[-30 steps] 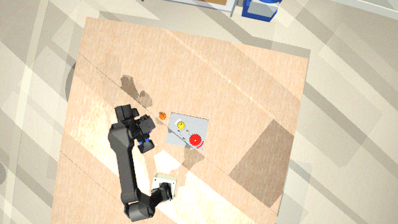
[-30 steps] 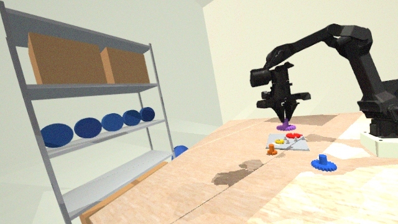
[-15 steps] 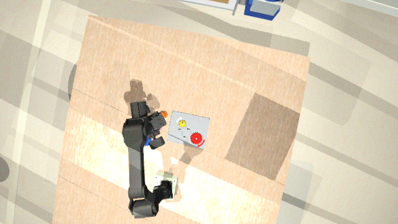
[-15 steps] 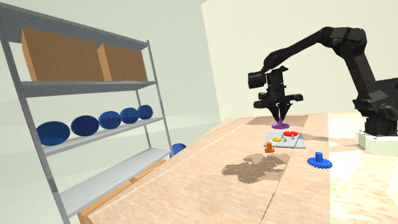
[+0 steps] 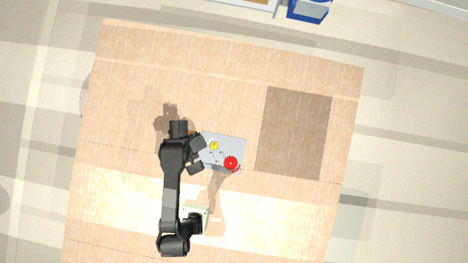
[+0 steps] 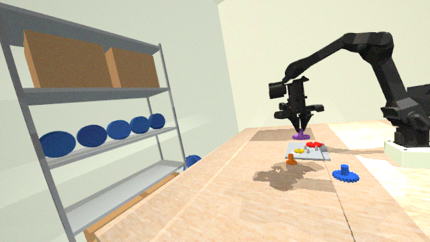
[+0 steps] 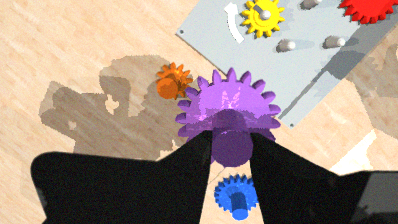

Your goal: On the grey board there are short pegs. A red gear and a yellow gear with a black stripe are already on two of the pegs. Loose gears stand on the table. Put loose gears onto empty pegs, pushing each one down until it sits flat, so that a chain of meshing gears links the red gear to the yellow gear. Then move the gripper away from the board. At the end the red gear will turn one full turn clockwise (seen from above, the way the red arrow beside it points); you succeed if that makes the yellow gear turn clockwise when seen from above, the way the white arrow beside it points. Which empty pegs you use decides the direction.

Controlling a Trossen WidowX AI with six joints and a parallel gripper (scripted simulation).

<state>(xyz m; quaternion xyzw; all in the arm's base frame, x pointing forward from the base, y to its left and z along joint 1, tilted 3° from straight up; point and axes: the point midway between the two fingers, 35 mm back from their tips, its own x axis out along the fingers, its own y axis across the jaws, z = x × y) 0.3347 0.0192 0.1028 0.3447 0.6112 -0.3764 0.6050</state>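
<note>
My gripper tip is now 30 mm past the grey board, 110 mm to the left of it and 120 mm above it. From my gripper tip the other things lie so: purple gear 10 mm below; then small yellow gear 80 mm to the right, 110 mm below; then orange gear 50 mm ahead, 20 mm to the left, 110 mm below.
</note>
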